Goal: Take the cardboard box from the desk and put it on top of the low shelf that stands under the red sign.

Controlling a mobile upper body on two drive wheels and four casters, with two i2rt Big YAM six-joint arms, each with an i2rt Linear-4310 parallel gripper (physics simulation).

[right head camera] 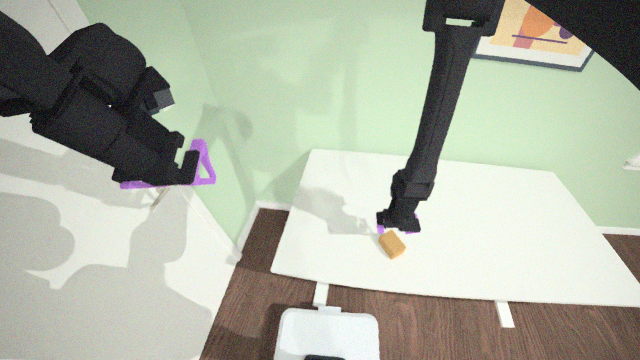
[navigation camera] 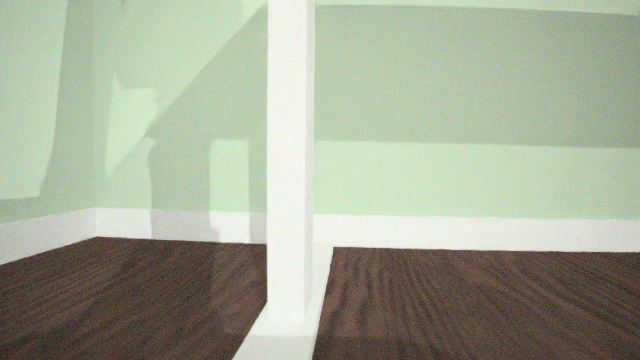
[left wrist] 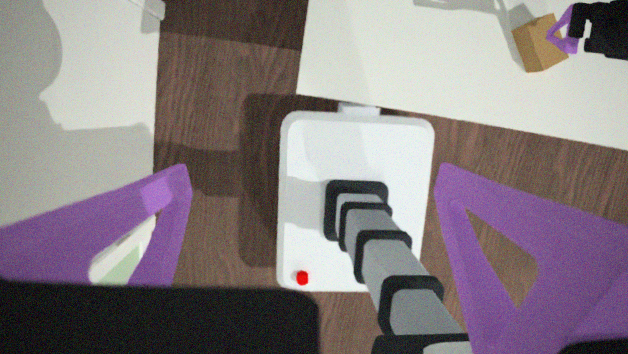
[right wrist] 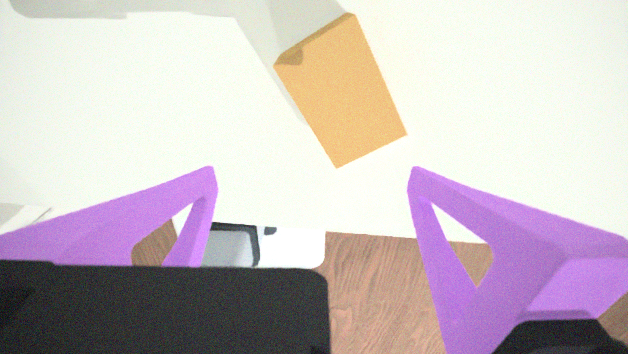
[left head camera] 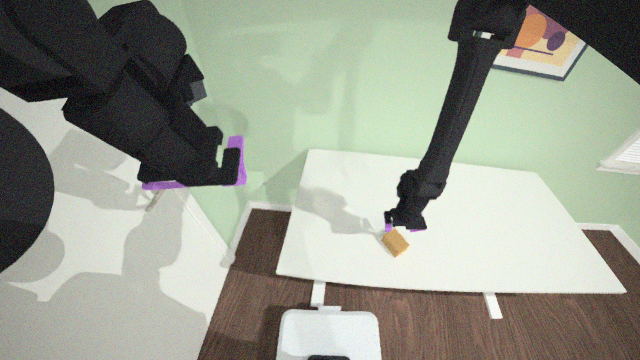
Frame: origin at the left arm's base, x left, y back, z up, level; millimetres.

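Where they show: left gripper, between the fingertips: (right head camera: 191, 181) (left wrist: 313, 177) (left head camera: 217, 181); right gripper, between the fingertips: (right head camera: 392, 232) (left wrist: 571, 38) (right wrist: 312, 177) (left head camera: 398, 230).
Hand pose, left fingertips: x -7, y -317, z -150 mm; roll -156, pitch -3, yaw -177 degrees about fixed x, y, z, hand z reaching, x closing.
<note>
Each offset is from my left fingertips to the centre of the thing. "spot": to the spot under its first point. Level surfaces: height alone.
The small orange-brown cardboard box {dy -173, dx -460, dz -515 mm} (left head camera: 395, 243) (right head camera: 392, 244) (left wrist: 539, 45) (right wrist: 342, 92) rests on the white desk {dz -540 mm} (left head camera: 510, 240) (right head camera: 515, 240) (left wrist: 425, 60) (right wrist: 125, 110), left of the desk's middle in the head views. My right gripper (left head camera: 404, 230) (right wrist: 312, 177) is open and empty. Its fingertips are close to the box, and in the right wrist view the box lies beyond them, turned at an angle. My left gripper (left wrist: 313, 177) is open and empty, away from the desk at the left of the head views. The low shelf and the red sign do not show.
My white base (left head camera: 327, 332) (right head camera: 327, 330) (left wrist: 320, 150) stands at the desk's near edge. A white desk leg {spot: dy -374, dx -171, dz -1023 mm} (navigation camera: 287, 160) rises close in front of the navigation camera. A green wall (left head camera: 280, 100) with a framed picture (left head camera: 562, 72) stands behind the desk.
</note>
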